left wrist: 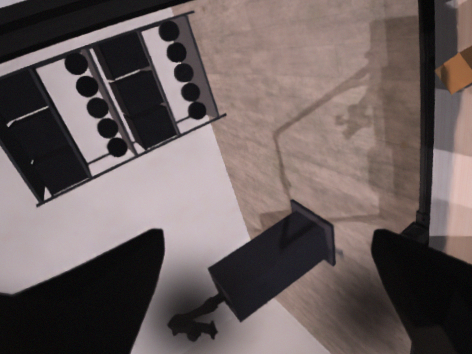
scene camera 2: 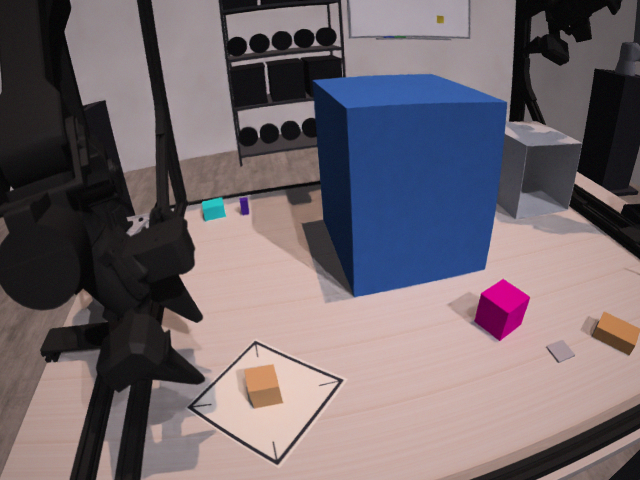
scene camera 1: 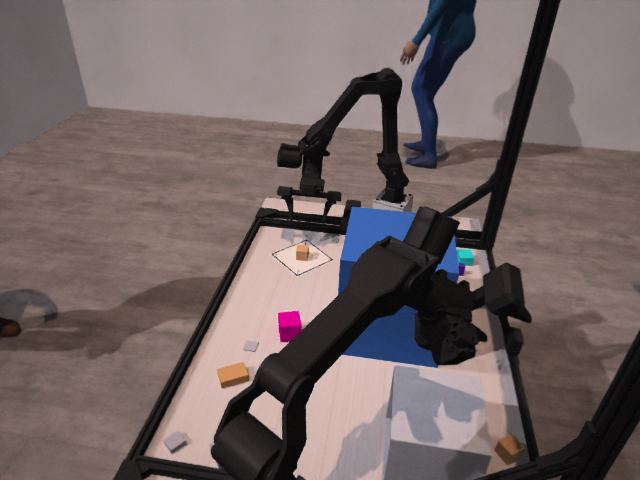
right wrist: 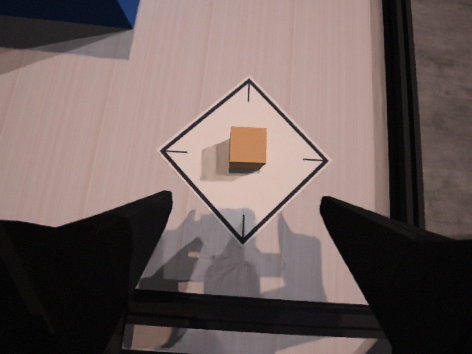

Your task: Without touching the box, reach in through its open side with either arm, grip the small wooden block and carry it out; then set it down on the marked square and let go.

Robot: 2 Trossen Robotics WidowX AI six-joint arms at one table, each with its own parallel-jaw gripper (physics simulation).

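Observation:
The small wooden block (scene camera 1: pixel 302 252) (scene camera 2: pixel 263 386) (right wrist: pixel 248 146) rests near the middle of the marked square (scene camera 1: pixel 284 254) (scene camera 2: pixel 305 382) (right wrist: pixel 285 155), inside its outline. My right gripper (scene camera 1: pixel 308 219) (scene camera 2: pixel 202 350) (right wrist: pixel 247 200) is open and empty, raised above the table beside the square, its fingers apart from the block. My left gripper (left wrist: pixel 268 240) is open and empty, high above the table, with floor and wall showing between its fingers. The grey box (scene camera 1: pixel 439 454) (scene camera 2: pixel 537 135) stands upright; its open side shows in scene camera 2.
A tall blue box (scene camera 1: pixel 379 227) (scene camera 2: pixel 413 191) stands between the square and the grey box. A magenta cube (scene camera 1: pixel 289 326) (scene camera 2: pixel 501 310), an orange brick (scene camera 1: pixel 233 375) (scene camera 2: pixel 616 333) and a flat grey piece (scene camera 1: pixel 251 346) (scene camera 2: pixel 560 350) lie about. A cyan block (scene camera 1: pixel 465 256) (scene camera 2: pixel 213 209) lies behind.

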